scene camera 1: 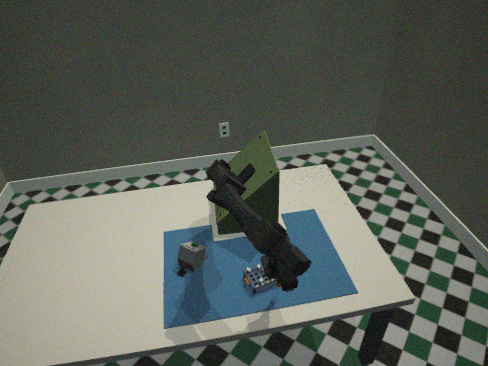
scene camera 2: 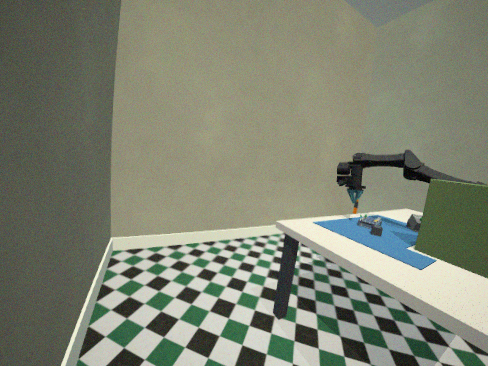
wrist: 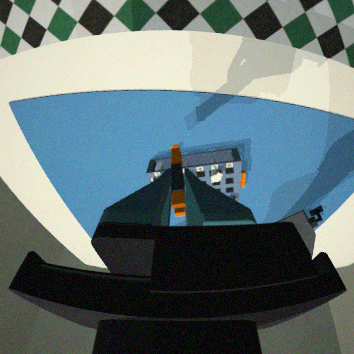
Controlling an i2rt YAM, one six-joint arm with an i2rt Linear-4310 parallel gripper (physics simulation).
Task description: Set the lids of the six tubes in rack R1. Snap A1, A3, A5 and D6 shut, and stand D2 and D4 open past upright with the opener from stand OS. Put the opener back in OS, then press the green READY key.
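Observation:
The grey tube rack R1 stands on the blue mat, with some white lids showing on top. My gripper points straight down and is shut on the thin orange and black opener. In the wrist view the opener's tip lies over the rack's left end. In scene camera 2 the tip hangs a short way above the rack's height. In scene camera 1 the arm hides the fingers.
A grey key box with the green READY key stands on the mat's left part. A small black stand sits beside it. A tall green panel stands behind the arm's base.

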